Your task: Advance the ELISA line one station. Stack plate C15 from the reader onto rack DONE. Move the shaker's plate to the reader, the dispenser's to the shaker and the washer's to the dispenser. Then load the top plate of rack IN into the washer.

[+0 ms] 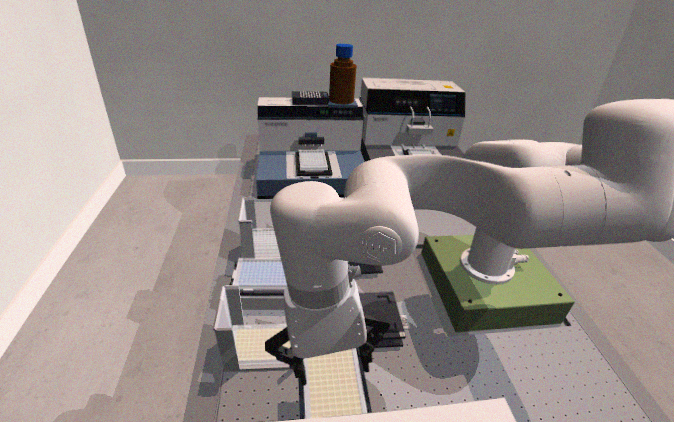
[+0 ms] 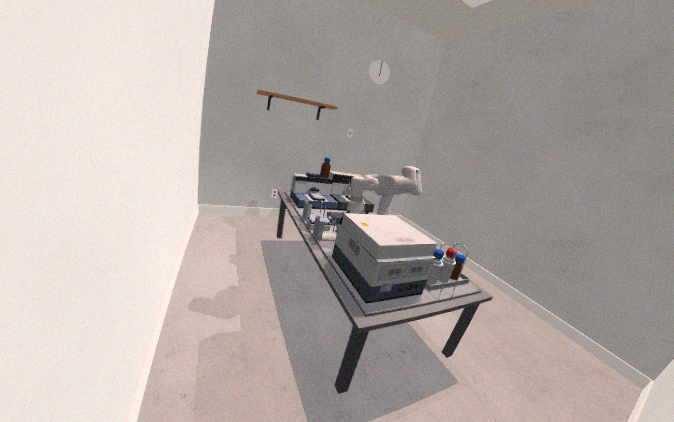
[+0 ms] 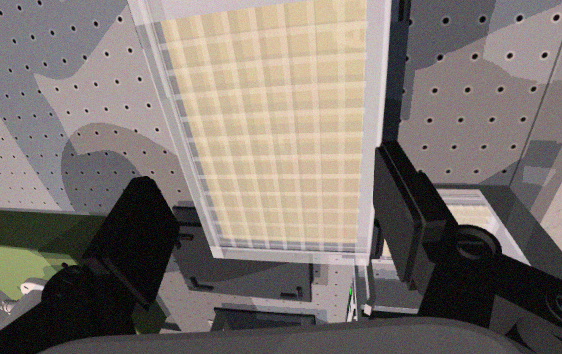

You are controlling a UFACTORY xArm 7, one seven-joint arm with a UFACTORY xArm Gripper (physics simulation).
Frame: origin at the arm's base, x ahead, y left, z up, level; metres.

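Seen in the pictures: gripper, fingertip midpoint: (image 1: 334, 370) (image 3: 266, 188); arm's base at its link origin: (image 1: 486, 266).
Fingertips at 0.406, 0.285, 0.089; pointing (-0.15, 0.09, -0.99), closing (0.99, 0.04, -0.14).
Observation:
Offsets run from my fingertips to a thing's top centre, as dx, dy, dz. "spot": to the spot under its first point.
A yellowish well plate {+0.003, +0.010, -0.007} (image 1: 334, 388) (image 3: 272, 133) lies on a tray that juts out from the reader {+0.006, +0.295, +0.130} (image 1: 419, 412) (image 2: 385, 251) at the near end of the table. My gripper (image 1: 331, 363) (image 3: 266, 188) is open. It is low over the plate's far end, with one black finger on each long side and a gap to the plate on both. Nothing is between the fingers but air around the plate. A white rack {spot: +0.179, -0.177, -0.058} (image 1: 226, 310) just left of the plate holds another yellowish plate {+0.115, -0.146, -0.119} (image 1: 251, 343).
A black clip platform {-0.096, -0.188, -0.102} (image 1: 385, 311) (image 3: 244, 274) lies right behind the gripper. Left of the arm are a blue plate {+0.112, -0.292, -0.072} (image 1: 262, 272) and a white plate {+0.100, -0.448, -0.106} (image 1: 266, 243) in racks. At the back stand two instruments, one with a plate {-0.030, -0.773, -0.045} (image 1: 313, 162) and a brown bottle {spot: -0.131, -0.905, +0.172} (image 1: 342, 79). The arm's green base (image 1: 444, 268) is to the right.

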